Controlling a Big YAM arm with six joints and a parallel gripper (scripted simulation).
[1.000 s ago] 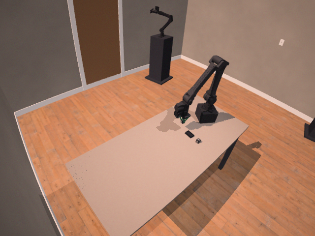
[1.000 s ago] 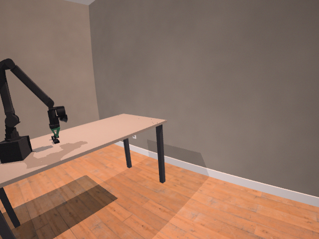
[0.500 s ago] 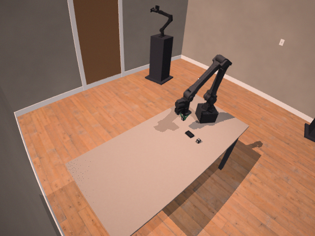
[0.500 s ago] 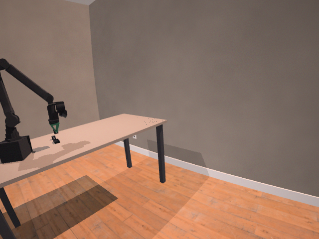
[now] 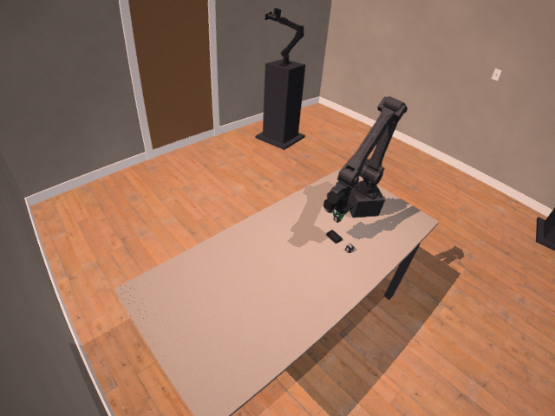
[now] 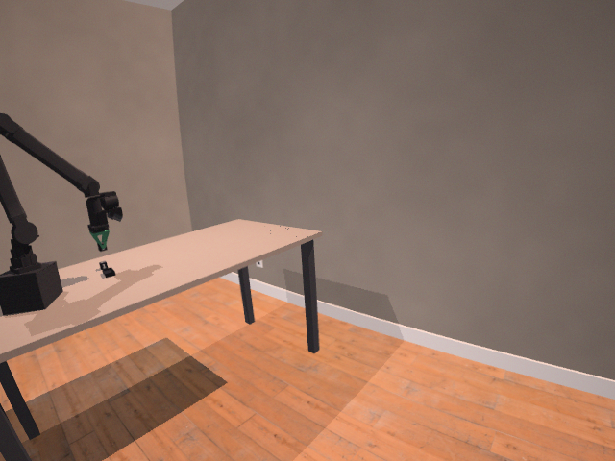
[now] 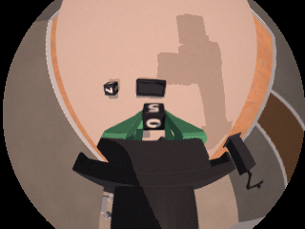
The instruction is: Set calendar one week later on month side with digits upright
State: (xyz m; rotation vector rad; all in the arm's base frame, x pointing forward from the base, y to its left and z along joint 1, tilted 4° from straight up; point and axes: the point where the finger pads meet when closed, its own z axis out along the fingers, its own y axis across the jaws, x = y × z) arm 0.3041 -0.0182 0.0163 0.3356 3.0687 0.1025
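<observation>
Right now the dark calendar tray is 10 mm to the left of my hand and 120 mm below it.
</observation>
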